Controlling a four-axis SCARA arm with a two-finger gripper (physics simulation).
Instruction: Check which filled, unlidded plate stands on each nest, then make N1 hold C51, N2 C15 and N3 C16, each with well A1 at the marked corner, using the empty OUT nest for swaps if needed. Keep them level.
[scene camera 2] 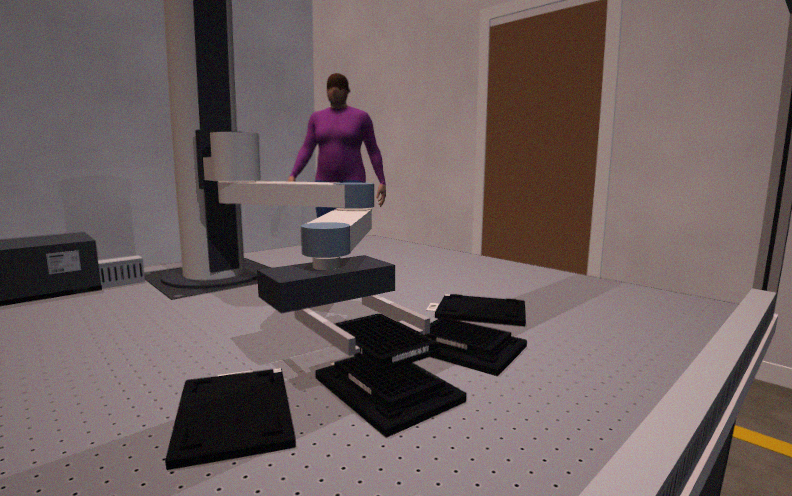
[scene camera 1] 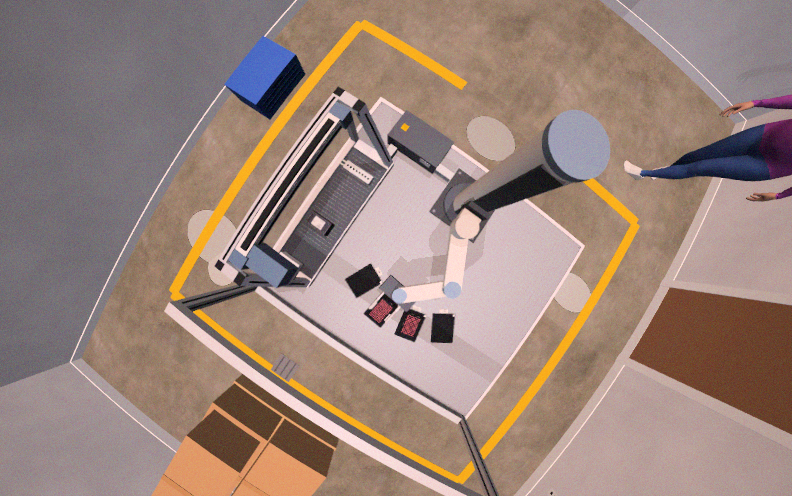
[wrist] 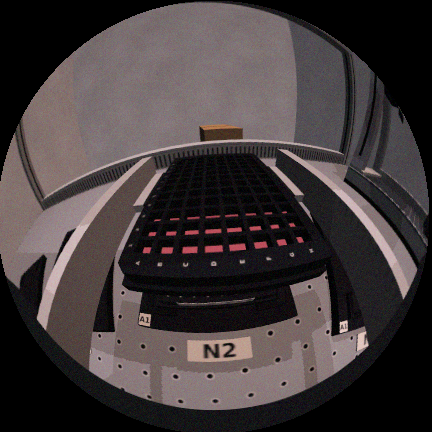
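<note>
My gripper is shut on a filled plate, held level over nest N2. Its pink wells show in the wrist view, row letter A at left, on the side of N2's A1 tag; its end label is too small to read. Another plate stands on N2, below the held one with a small gap. A filled plate stands on nest N1. Nest N3 is empty. The OUT nest is empty too.
A dark box stands near the arm's column. A framed gantry bay runs along one side of the table. A raised rail edges the table. A person stands beyond the table.
</note>
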